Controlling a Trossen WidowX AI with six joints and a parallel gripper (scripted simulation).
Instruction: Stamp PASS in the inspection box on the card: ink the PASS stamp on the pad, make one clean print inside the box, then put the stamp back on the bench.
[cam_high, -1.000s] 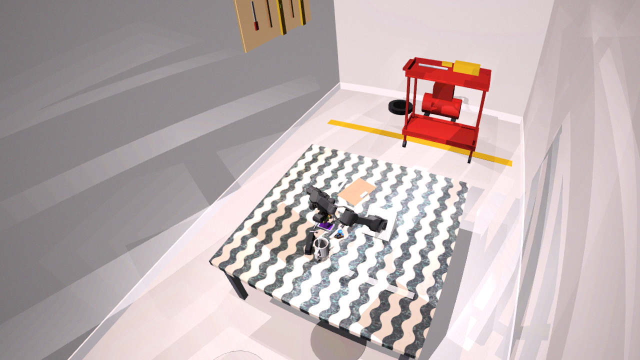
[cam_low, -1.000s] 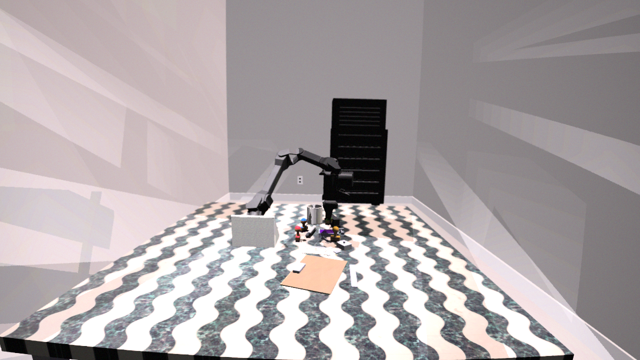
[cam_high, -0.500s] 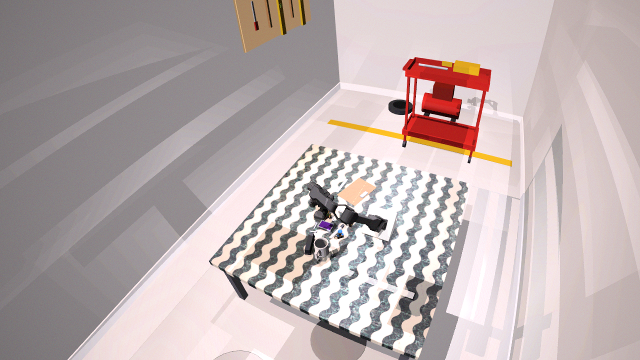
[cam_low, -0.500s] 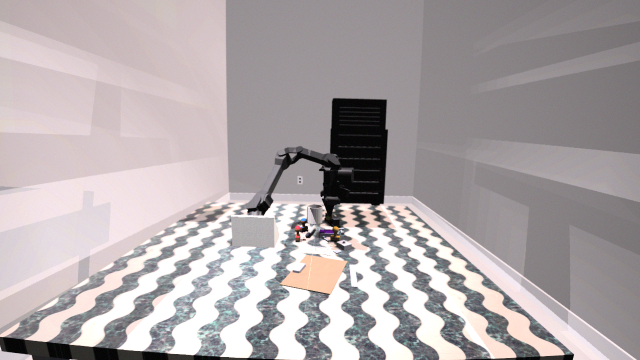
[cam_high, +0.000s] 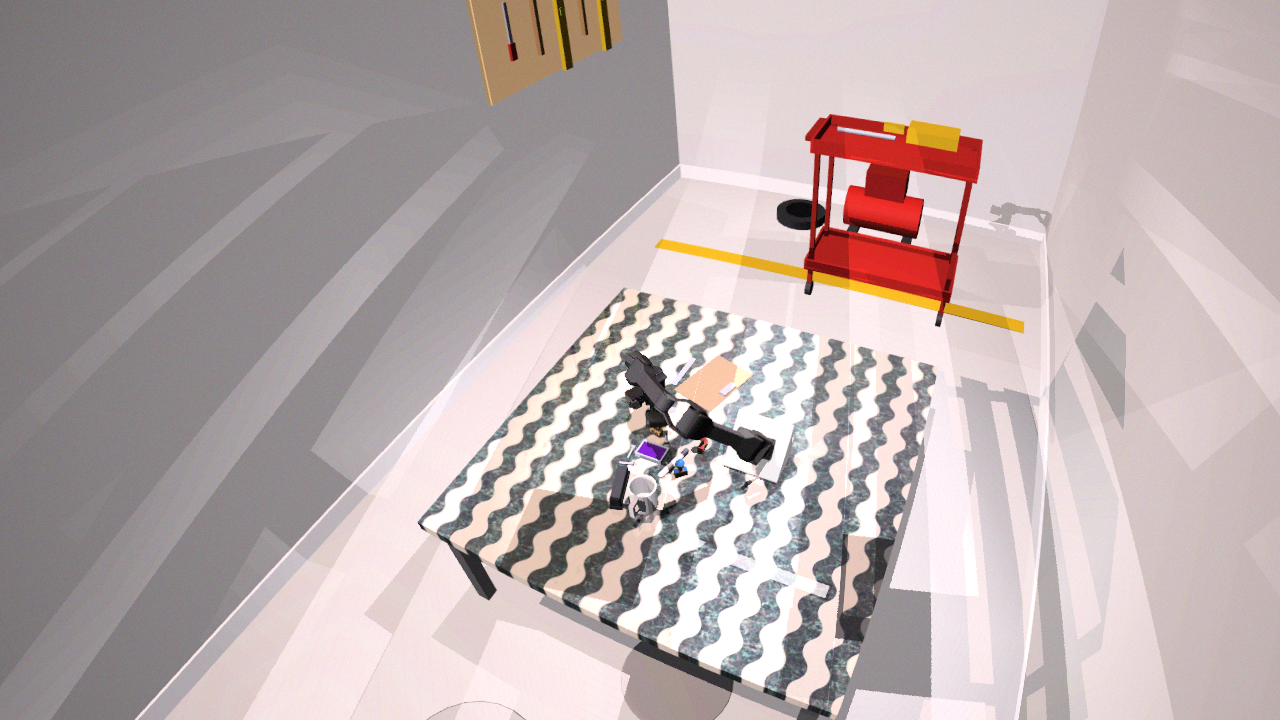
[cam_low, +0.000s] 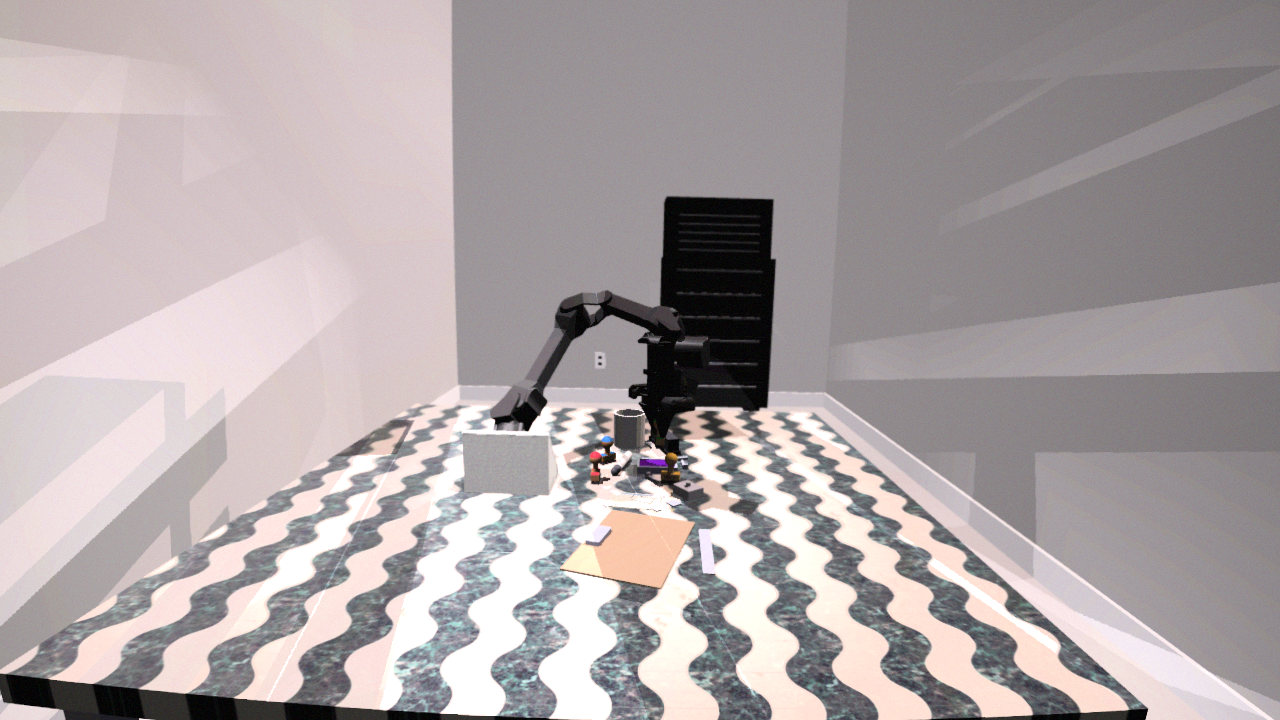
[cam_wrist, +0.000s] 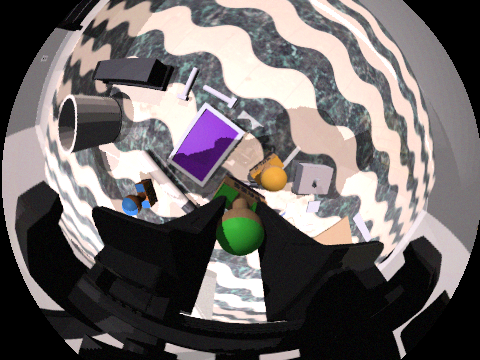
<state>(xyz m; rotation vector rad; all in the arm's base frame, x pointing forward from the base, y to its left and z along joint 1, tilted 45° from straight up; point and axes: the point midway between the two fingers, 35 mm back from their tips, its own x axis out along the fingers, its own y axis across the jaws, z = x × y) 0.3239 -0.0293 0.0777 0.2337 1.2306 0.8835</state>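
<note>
Now: the yellow stamp 8 cm below my gripper tip, 2 cm to the right of it and 2 cm ahead of it. The rest, counted from my gripper tip: ink pad 9 cm below, 6 cm to the left; then pink stamp 14 cm behind, 8 cm below, 2 cm to the right; then green stamp right at my gripper tip.
</note>
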